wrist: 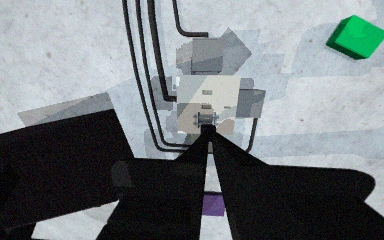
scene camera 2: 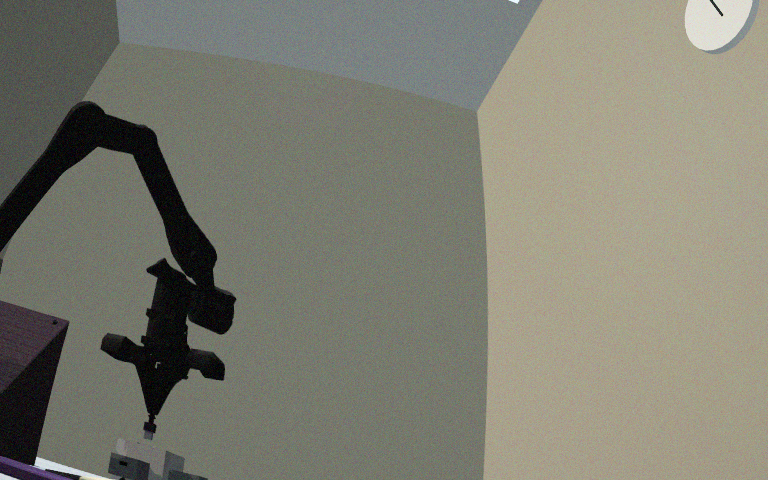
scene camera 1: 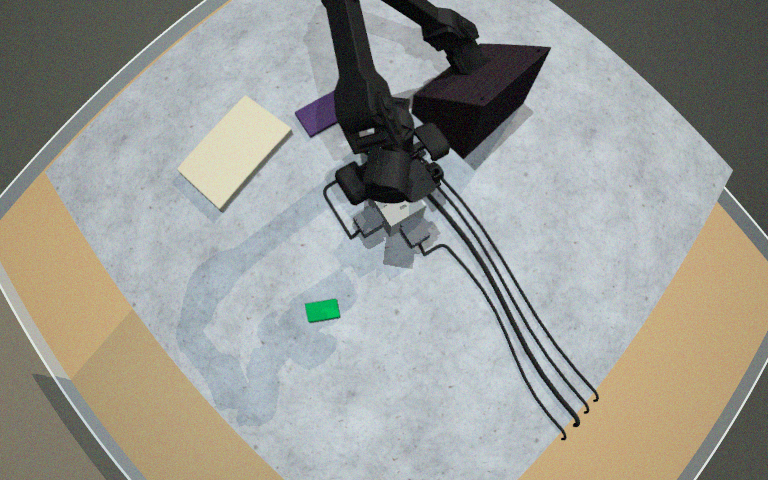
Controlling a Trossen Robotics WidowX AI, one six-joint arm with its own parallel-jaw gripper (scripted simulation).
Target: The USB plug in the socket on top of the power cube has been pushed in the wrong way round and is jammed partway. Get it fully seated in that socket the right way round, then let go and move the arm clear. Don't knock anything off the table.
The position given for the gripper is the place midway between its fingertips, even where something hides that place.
Note:
The gripper point(scene camera 2: 152, 414) carries a USB plug. Also in view: a cream slab point(scene camera 1: 233, 151) and a purple flat piece point(scene camera 1: 319, 115).
The gripper is seen too in the wrist view point(wrist: 209, 136) and in scene camera 1 point(scene camera 1: 393, 181). The wrist view misses the cream slab, which is hidden by the gripper.

